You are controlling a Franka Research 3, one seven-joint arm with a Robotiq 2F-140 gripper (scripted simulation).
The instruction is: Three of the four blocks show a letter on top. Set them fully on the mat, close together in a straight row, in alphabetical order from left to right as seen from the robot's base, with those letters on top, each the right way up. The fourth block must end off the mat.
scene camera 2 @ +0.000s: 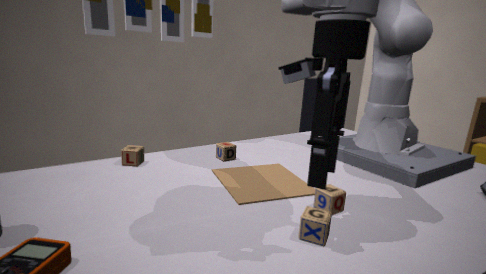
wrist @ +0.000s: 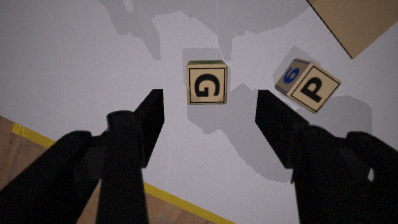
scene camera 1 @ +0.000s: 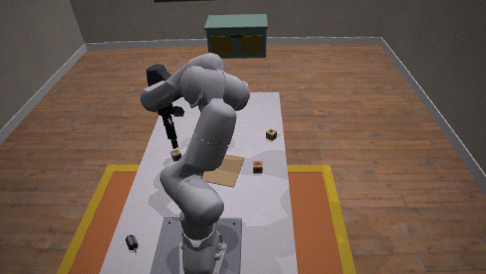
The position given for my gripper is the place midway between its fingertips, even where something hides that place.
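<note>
Through scene camera 2 I can see my gripper point(scene camera 2: 321, 178), together with a mat point(scene camera 2: 251, 184). Scene camera 1 gives me the mat point(scene camera 1: 227, 174) too. And in the wrist view, there is my gripper point(wrist: 210, 105) again.
</note>
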